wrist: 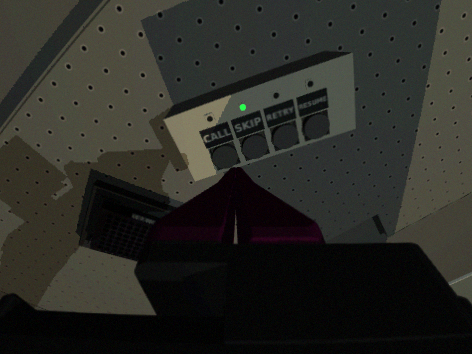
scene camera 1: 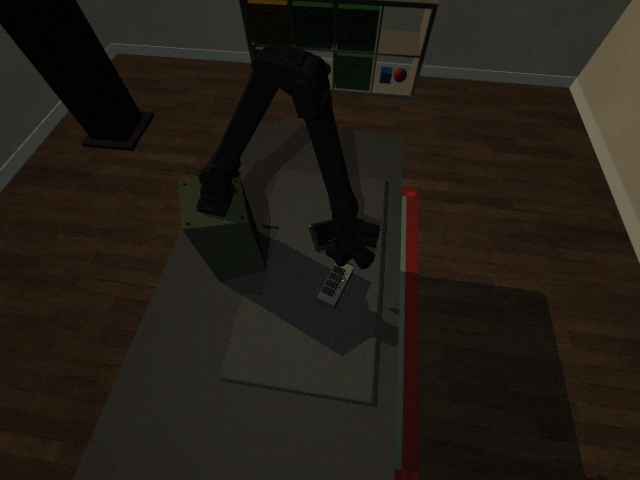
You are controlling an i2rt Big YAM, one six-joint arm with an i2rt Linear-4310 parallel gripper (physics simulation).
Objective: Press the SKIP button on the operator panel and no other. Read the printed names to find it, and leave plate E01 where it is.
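Places are measured from the arm's base along level axes (x left, y back, z up), in centimetres.
Where they show: gripper, fingertip midpoint: (wrist: pixel 235 176) (scene camera 1: pixel 341 265); arm's base, origin of the base link: (scene camera 1: pixel 216 199).
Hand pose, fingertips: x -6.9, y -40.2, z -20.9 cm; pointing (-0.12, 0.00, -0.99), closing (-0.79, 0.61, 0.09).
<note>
Things, the pixels of their centre, and the offset from my fingertips.
- operator panel, body centre: (wrist: pixel 260 116) (scene camera 1: pixel 335 284) dx -3.1, dy +1.4, dz -10.1 cm
- SKIP button, body centre: (wrist: pixel 254 146) dx -1.1, dy +2.6, dz -7.7 cm
- CALL button, body centre: (wrist: pixel 224 156) dx +1.8, dy +1.6, dz -7.7 cm
- RETRY button, body centre: (wrist: pixel 284 136) dx -3.9, dy +3.6, dz -7.7 cm
- dark tray-like holder, body centre: (wrist: pixel 143 239) (scene camera 1: pixel 331 231) dx +19.9, dy +5.8, dz -11.0 cm
The operator panel (scene camera 1: pixel 329 298) (wrist: pixel 190 150) is a pale box with round dark buttons in a row, named CALL, SKIP, RETRY and RESUME. The SKIP button (wrist: pixel 254 146) sits between the CALL button (wrist: pixel 224 156) and the RETRY button (wrist: pixel 285 136). A green light (scene camera 1: pixel 342 280) (wrist: pixel 242 107) glows above the SKIP name. My gripper (wrist: pixel 235 176) is shut and empty. In the wrist view its tips show just below the panel's lower edge, nearest CALL and SKIP, apart from the buttons. I cannot make out plate E01 by name.
A dark tray-like holder (scene camera 1: pixel 318 236) (wrist: pixel 120 220) stands beside the panel, partly hidden by the arm. A green pedestal (scene camera 1: pixel 227 250) carries the arm's base. A red rail (scene camera 1: pixel 410 335) runs along the table's right side. A shelf unit (scene camera 1: pixel 376 53) stands at the back wall.
</note>
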